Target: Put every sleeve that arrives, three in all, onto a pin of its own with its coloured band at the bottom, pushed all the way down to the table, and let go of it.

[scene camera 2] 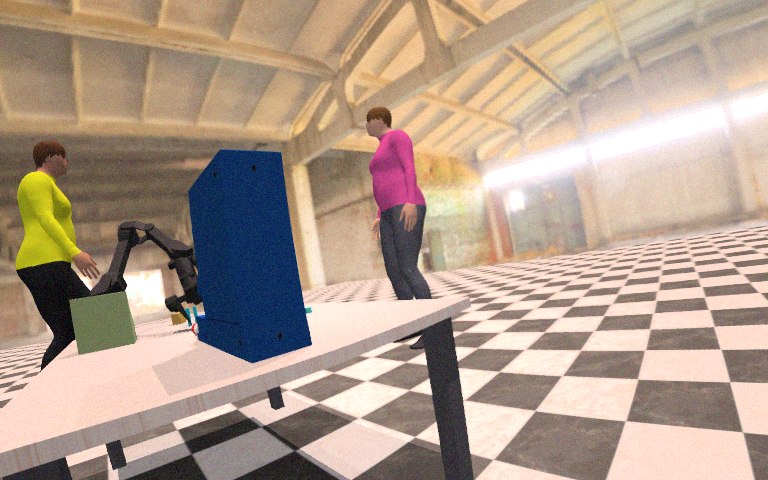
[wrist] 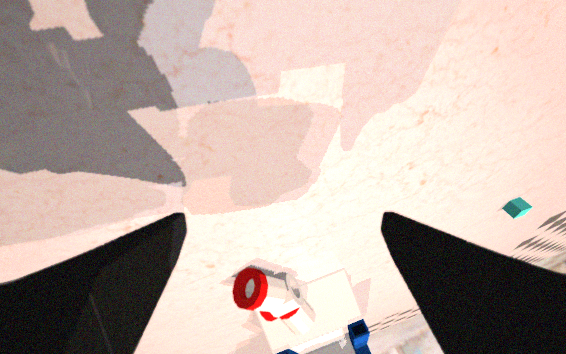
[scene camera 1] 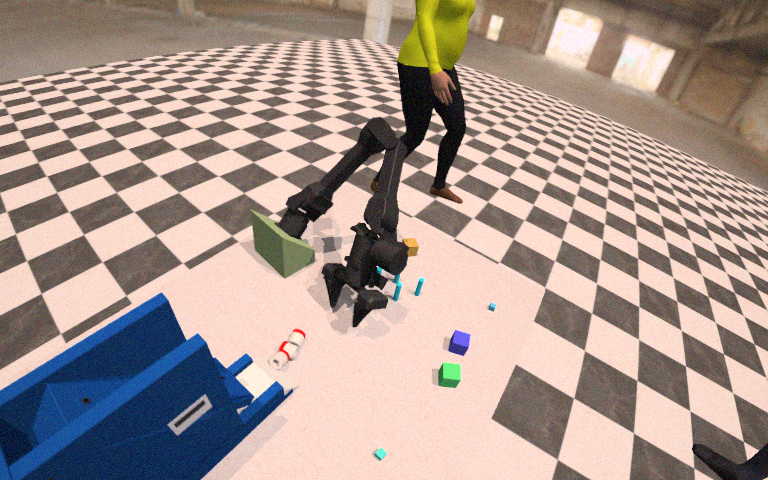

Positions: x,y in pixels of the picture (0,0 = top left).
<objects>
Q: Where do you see a white chute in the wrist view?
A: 337,315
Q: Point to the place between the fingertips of the gripper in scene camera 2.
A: At 205,317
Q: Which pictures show the gripper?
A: Scene camera 2, the wrist view and scene camera 1: all of them.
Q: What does the gripper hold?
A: Nothing.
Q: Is the gripper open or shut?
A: Open.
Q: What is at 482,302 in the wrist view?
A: The gripper.
</objects>
